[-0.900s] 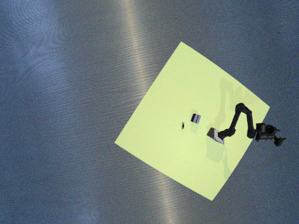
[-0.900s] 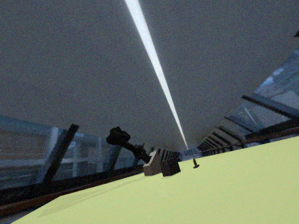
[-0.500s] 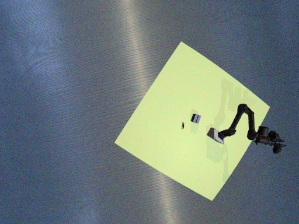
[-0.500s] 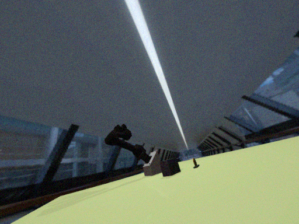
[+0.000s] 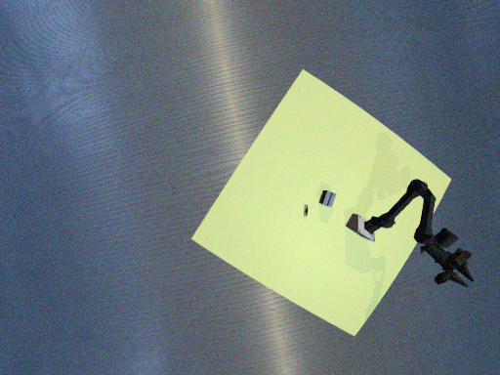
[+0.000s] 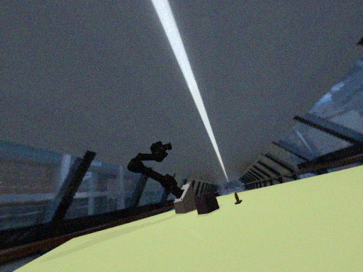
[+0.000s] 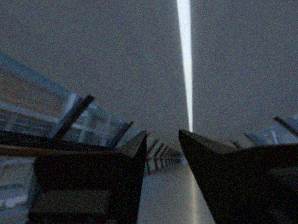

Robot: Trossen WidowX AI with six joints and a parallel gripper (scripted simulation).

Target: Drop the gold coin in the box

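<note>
Right now my gripper tip is 60 cm short of the gold coin, 11 cm to the right of it and 55 cm above it.
</note>
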